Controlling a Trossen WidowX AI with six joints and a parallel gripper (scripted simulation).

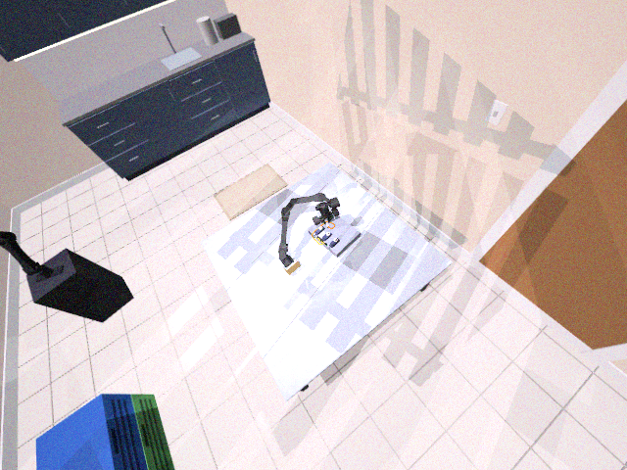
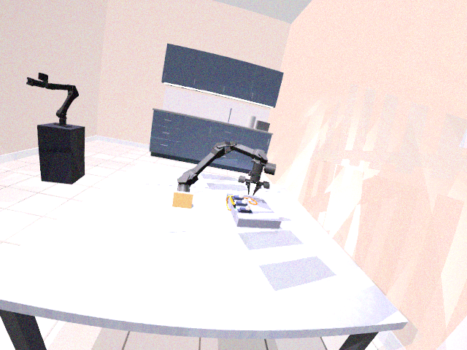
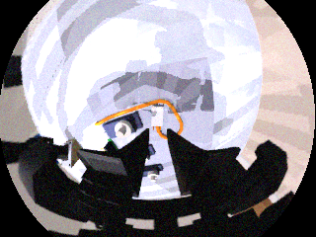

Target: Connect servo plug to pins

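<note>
Now: the grey printed holder 70 mm to the right of my gripper tip, 60 mm below it and 40 mm ahead of it.
</note>
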